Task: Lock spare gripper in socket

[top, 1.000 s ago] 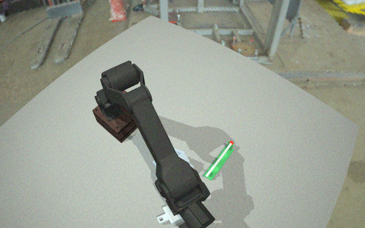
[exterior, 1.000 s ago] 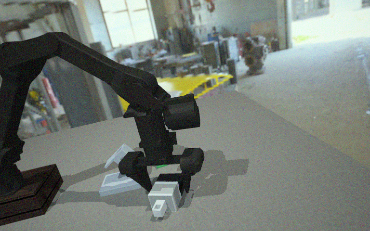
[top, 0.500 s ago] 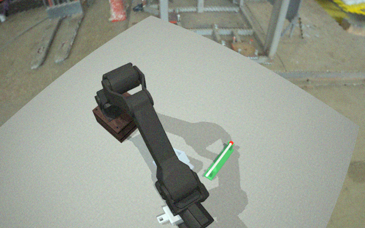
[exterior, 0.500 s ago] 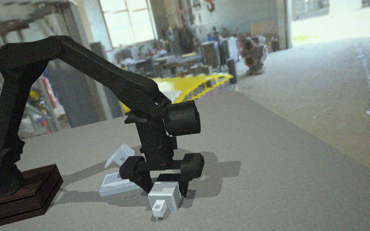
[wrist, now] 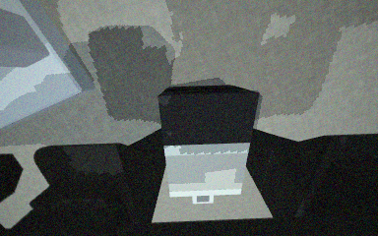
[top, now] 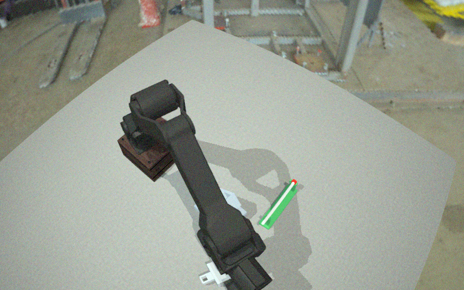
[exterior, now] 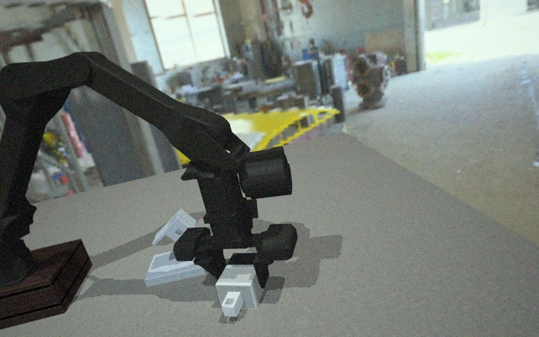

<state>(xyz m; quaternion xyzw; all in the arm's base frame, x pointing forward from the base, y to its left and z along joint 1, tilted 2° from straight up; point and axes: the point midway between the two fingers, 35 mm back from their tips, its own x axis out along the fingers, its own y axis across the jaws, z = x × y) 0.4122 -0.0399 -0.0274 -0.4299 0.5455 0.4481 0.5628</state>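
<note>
My gripper tip is 13 cm past the socket, 10 cm to the right of it and 4 cm below it. Also, from my gripper tip: green strip: 22 cm to the left, 5 cm behind, 2 cm above; spare gripper: 2 cm above, 1 cm to the right.
</note>
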